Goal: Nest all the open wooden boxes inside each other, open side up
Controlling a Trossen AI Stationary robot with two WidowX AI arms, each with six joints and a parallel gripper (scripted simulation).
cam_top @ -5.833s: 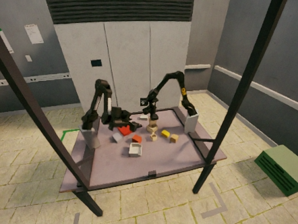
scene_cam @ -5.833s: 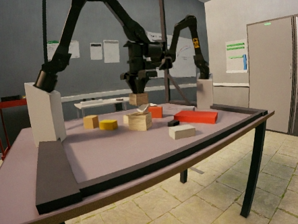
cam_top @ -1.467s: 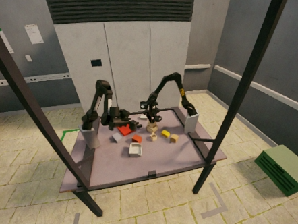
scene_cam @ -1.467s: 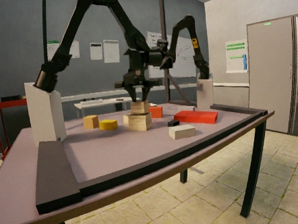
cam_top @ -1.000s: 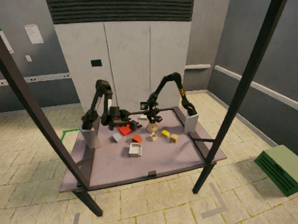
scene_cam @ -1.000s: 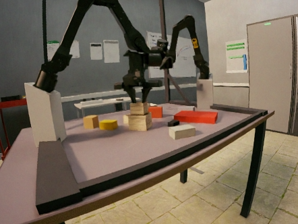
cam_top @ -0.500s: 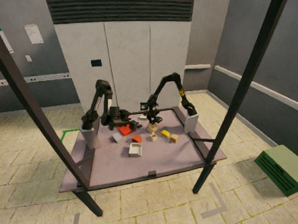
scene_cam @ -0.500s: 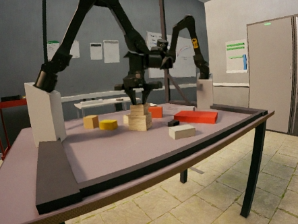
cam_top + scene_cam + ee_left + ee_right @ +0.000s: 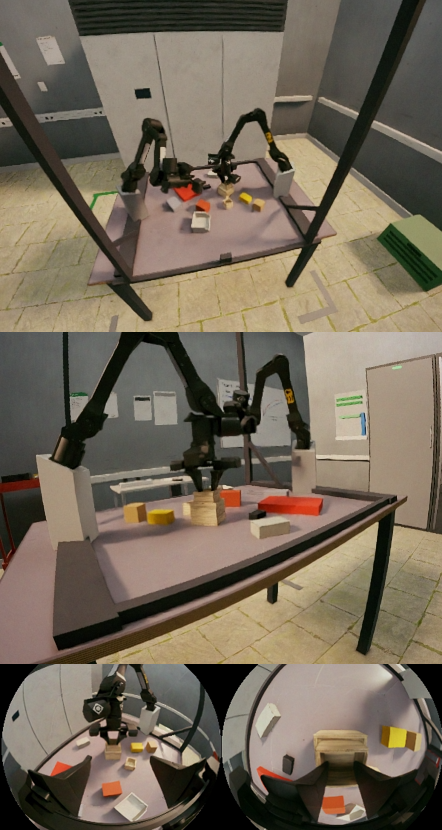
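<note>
My right hand is 110 mm past the small open wooden box, 10 mm to the right of it and 100 mm above it. Round my right hand: orange block (110 mm behind, 160 mm to the left, 80 mm below); then pale block (190 mm ahead, 50 mm to the left, 90 mm below); then small black block (70 mm ahead, 110 mm to the left, 100 mm below).
</note>
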